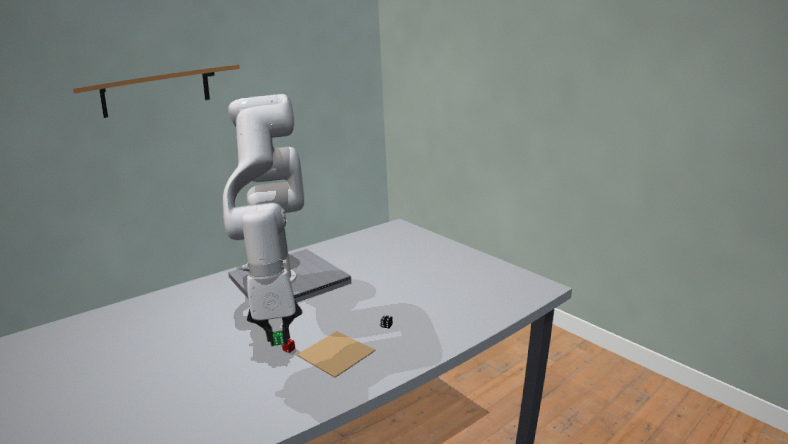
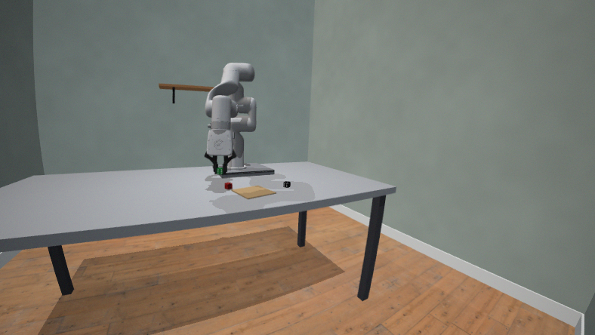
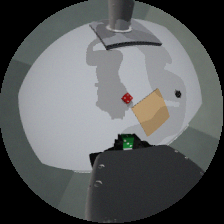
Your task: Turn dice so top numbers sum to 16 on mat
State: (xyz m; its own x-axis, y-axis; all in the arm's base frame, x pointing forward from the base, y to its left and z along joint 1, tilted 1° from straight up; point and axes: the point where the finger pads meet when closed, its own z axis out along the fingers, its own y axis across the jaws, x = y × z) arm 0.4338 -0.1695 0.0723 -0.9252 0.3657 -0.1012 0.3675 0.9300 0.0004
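The green die lies 10 mm below my hand. Also, from my hand: black die 310 mm to the left, 100 mm below, 20 mm behind; tan mat 140 mm to the left, 110 mm below; red die 100 mm below, 80 mm behind, 50 mm to the left.
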